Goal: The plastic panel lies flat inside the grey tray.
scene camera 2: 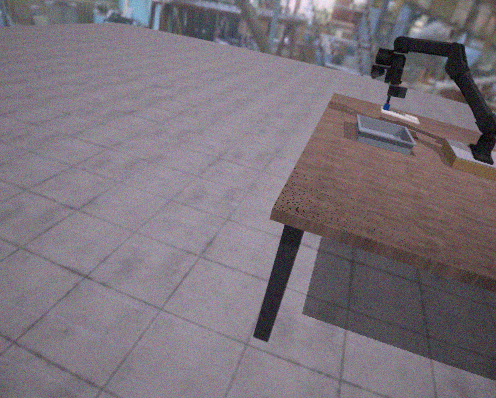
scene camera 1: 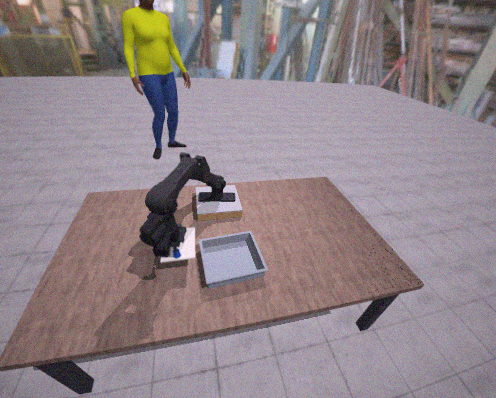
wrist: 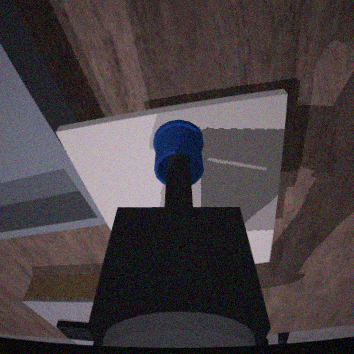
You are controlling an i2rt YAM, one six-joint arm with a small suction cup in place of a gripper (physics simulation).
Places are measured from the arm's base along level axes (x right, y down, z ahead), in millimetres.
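Where they show: end effector, tool point: (scene camera 2: 385, 111) (scene camera 1: 177, 256) (wrist: 178, 135); arm's base, origin of the base link: (scene camera 2: 480, 154) (scene camera 1: 217, 197).
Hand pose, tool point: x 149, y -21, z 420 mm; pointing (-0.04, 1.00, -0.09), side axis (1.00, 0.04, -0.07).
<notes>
Each offset is from my tool point to the top centre of the thing. Level surfaces: height alone.
The white plastic panel @(dx +4, dy -13, dz -65 mm) (scene camera 1: 188, 240) (scene camera 2: 405, 116) (wrist: 112, 165) hangs flat on my blue suction cup (scene camera 1: 177, 253) (scene camera 2: 386, 107) (wrist: 178, 151), a little above the wooden table @(dy +73 mm) (scene camera 1: 325, 237) (scene camera 2: 365, 189), with its shadow on the wood below. The cup sits near the panel's middle in the wrist view. The grey tray @(dx -216, dy +23, dz -25 mm) (scene camera 1: 234, 278) (scene camera 2: 382, 142) (wrist: 21, 147) stands open and empty just to the right of the panel in scene camera 1. In the wrist view the panel's left corner overlaps the tray's rim.
The arm's base stands on a white block with a tan underside (scene camera 1: 219, 210) (wrist: 60, 286) behind the tray. A person in a yellow top (scene camera 1: 153, 51) stands on the floor beyond the table's far left.
</notes>
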